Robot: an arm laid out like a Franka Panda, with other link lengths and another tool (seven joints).
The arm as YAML. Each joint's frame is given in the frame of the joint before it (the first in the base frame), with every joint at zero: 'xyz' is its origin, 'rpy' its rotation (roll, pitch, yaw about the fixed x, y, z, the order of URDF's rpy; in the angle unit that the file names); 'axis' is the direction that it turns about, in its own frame. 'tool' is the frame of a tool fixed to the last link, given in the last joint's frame.
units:
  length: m
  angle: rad
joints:
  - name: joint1
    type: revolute
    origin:
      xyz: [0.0, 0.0, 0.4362]
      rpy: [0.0, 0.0, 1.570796]
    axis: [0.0, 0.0, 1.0]
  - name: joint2
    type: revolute
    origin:
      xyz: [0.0, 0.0, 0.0]
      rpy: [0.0, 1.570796, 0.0]
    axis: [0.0, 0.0, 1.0]
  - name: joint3
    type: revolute
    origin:
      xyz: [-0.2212, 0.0, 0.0]
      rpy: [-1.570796, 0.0, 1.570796]
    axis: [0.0, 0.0, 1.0]
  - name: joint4
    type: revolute
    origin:
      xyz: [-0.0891, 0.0, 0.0]
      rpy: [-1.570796, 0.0, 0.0]
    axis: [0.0, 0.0, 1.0]
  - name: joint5
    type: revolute
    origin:
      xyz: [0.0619, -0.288, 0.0]
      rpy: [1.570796, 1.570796, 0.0]
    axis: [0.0, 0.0, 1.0]
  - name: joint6
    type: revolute
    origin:
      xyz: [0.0, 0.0, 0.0]
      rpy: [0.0, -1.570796, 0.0]
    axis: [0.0, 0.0, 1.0]
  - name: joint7
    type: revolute
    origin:
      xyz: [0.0, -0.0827, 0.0]
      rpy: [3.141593, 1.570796, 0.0]
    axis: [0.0, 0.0, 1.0]
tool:
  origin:
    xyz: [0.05, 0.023, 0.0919]
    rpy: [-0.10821, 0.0, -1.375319]
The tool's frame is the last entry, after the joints.
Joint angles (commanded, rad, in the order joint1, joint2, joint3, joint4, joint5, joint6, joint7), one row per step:
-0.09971 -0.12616 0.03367 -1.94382 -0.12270 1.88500 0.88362
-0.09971 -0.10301 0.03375 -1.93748 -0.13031 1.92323 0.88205
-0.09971 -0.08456 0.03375 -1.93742 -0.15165 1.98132 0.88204
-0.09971 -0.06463 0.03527 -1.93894 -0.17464 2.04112 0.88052
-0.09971 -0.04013 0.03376 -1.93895 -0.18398 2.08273 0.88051
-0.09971 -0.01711 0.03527 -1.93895 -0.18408 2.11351 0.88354
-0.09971 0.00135 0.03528 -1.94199 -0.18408 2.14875 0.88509
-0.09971 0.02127 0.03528 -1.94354 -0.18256 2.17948 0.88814
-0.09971 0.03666 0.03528 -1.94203 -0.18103 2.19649 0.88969
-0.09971 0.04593 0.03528 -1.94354 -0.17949 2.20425 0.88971
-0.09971 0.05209 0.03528 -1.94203 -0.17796 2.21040 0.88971
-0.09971 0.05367 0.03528 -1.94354 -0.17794 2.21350 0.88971
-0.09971 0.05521 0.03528 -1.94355 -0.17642 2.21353 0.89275
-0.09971 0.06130 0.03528 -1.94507 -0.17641 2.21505 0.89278
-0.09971 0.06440 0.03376 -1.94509 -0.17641 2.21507 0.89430
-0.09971 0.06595 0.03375 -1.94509 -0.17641 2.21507 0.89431
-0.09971 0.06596 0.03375 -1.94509 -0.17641 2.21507 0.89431
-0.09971 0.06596 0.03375 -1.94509 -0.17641 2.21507 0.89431
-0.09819 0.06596 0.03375 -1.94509 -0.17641 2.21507 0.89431
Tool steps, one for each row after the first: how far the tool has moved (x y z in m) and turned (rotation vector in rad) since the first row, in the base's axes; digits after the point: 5 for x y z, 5 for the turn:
0.00678 0.00003 -0.00346 -0.00687 -0.02050 0.00839
0.01362 0.00006 -0.00462 -0.02716 -0.05830 0.02227
0.02027 0.00138 -0.00702 -0.04825 -0.09431 0.04148
0.02608 0.00114 -0.01370 -0.05489 -0.11040 0.04994
0.03090 0.00231 -0.02118 -0.05228 -0.11849 0.05353
0.03491 0.00296 -0.02701 -0.05000 -0.13224 0.05758
0.03880 0.00340 -0.03364 -0.04593 -0.14191 0.05874
0.04159 0.00359 -0.03863 -0.04269 -0.14533 0.05915
0.04277 0.00370 -0.04309 -0.04007 -0.14243 0.05965
0.04391 0.00378 -0.04480 -0.03813 -0.14404 0.05984
0.04406 0.00386 -0.04585 -0.03779 -0.14404 0.06031
0.04424 0.00368 -0.04663 -0.03585 -0.14307 0.05662
0.04468 0.00367 -0.05035 -0.03492 -0.13703 0.05688
0.04493 0.00276 -0.05202 -0.03453 -0.13413 0.05391
0.04506 0.00274 -0.05286 -0.03433 -0.13259 0.05390
0.04506 0.00274 -0.05286 -0.03433 -0.13258 0.05391
0.04506 0.00274 -0.05286 -0.03433 -0.13258 0.05391
0.04509 0.00356 -0.05286 -0.03423 -0.13261 0.05542

